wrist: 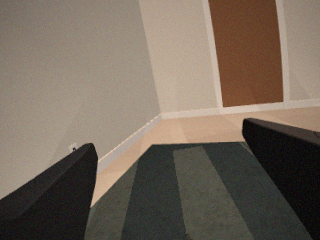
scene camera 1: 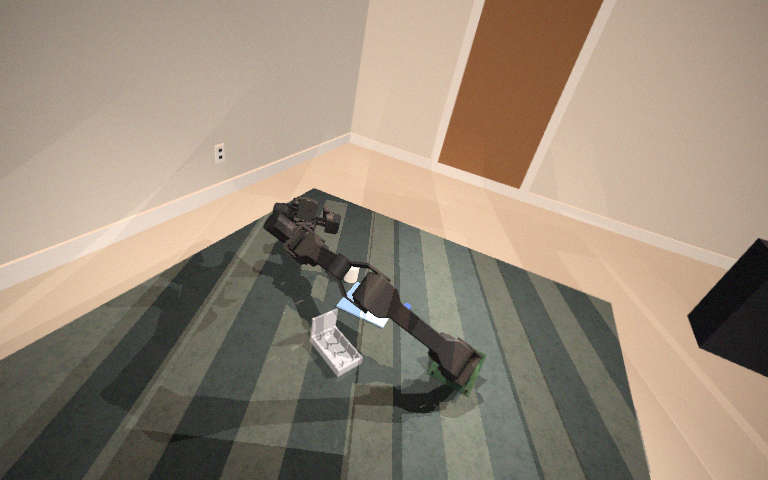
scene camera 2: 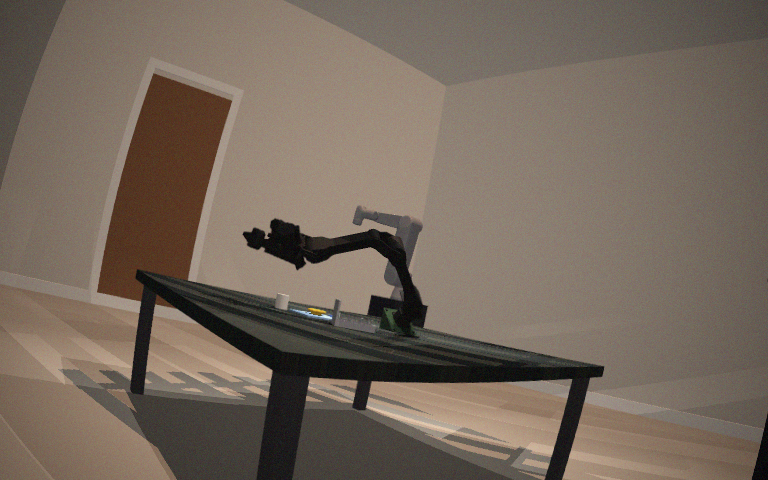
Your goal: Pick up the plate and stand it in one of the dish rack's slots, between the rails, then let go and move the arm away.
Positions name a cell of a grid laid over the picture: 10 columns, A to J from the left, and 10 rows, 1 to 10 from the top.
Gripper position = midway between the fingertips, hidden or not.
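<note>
Open and holding nothing, the gripper (scene camera 1: E5), (wrist: F6), (scene camera 2: D5) shares the scene with a dish rack (scene camera 1: E8). In the wrist view the rack is out of frame.
</note>
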